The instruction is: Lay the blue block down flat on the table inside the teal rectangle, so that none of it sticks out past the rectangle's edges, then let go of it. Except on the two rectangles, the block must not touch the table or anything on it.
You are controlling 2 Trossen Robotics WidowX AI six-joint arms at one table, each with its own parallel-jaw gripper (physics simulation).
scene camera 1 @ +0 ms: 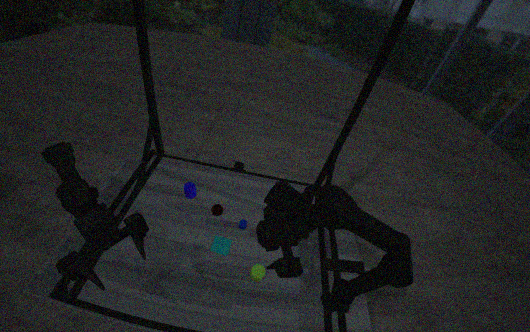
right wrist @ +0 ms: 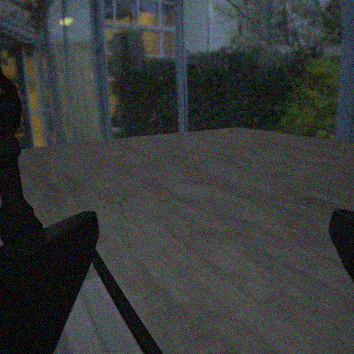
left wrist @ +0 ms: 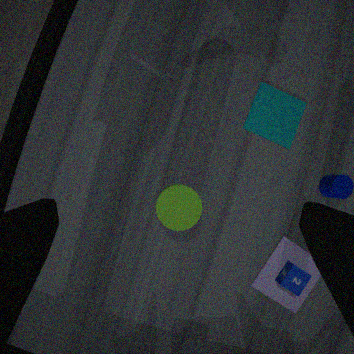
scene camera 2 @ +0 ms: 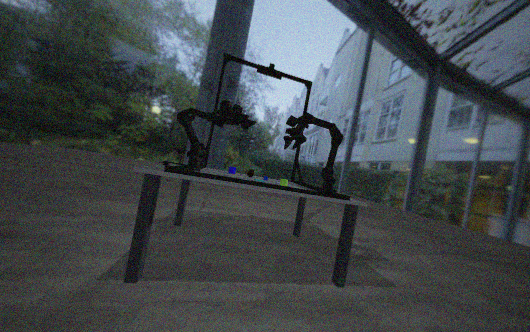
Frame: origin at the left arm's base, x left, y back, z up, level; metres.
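Where they show: left gripper, fingertip midpoint: [scene camera 1: 264, 252] [left wrist: 181, 212] [scene camera 2: 288, 149]; right gripper, fingertip midpoint: [scene camera 1: 125, 273] [right wrist: 214, 222] [scene camera 2: 252, 119]; left arm's base at its link origin: [scene camera 1: 332, 302] [scene camera 2: 327, 191]; right arm's base at its link origin: [scene camera 2: 193, 167].
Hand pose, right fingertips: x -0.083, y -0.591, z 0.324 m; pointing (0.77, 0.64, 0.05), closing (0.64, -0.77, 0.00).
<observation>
Each offset is from my right fingertips to the centre of the thing. "spot": to the spot under its first point.
The blue block @[dx -0.225, dy +0.433, dz -0.334 m] [left wrist: 294, 279], marked with a 2, lies on the pale pinkish-white rectangle @[spot: dx -0.194, dy +0.440, dz -0.342 m] [left wrist: 267, 281] in the left wrist view, partway between the middle and the right finger. Neither shows in scene camera 1, where the left arm covers that area. The teal rectangle @[spot: dx -0.201, dy +0.216, dz -0.342 m] [scene camera 1: 221, 245] [left wrist: 275, 115] is bare, higher up in the left wrist view. My left gripper [scene camera 2: 292, 144] [left wrist: 181, 212] is open and empty, pointing down well above the table. My right gripper [scene camera 1: 124, 273] [scene camera 2: 251, 124] [right wrist: 214, 222] is open and empty, high at the picture's left in both scene views.
A lime-green cylinder @[dx -0.071, dy +0.335, dz -0.321 m] [scene camera 1: 258, 272] [scene camera 2: 284, 182] [left wrist: 179, 207] stands below the left gripper. A small blue cylinder @[dx -0.280, dy +0.310, dz -0.328 m] [scene camera 1: 243, 224] [left wrist: 336, 186] stands near both rectangles. A dark red object @[dx -0.353, dy +0.207, dz -0.319 m] [scene camera 1: 217, 210] and a larger blue object @[dx -0.463, dy +0.088, dz -0.317 m] [scene camera 1: 190, 190] stand farther off. A black frame [scene camera 1: 240, 171] surrounds the table.
</observation>
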